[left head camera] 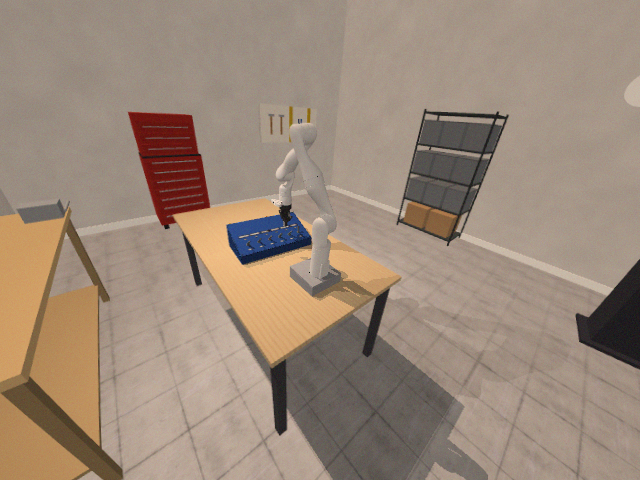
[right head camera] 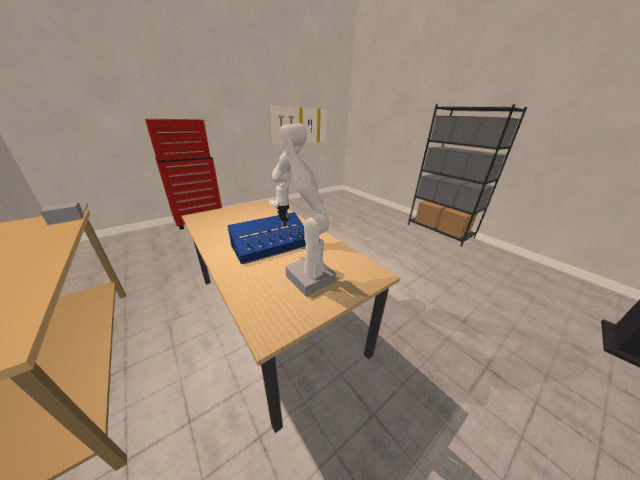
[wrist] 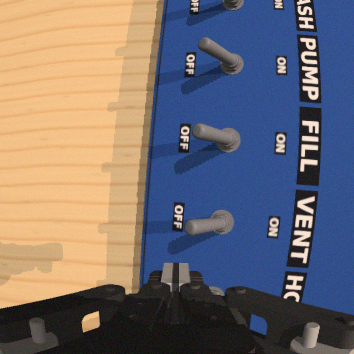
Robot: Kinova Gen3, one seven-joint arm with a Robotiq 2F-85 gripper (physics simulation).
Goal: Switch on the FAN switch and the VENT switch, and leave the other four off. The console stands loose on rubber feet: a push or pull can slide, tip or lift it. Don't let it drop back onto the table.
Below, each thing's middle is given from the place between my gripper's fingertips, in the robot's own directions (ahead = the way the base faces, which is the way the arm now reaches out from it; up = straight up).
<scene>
I see the blue console [left head camera: 239, 233] 12 cm ahead of my hand, 10 cm below it and 4 cm to the left of it.
</scene>
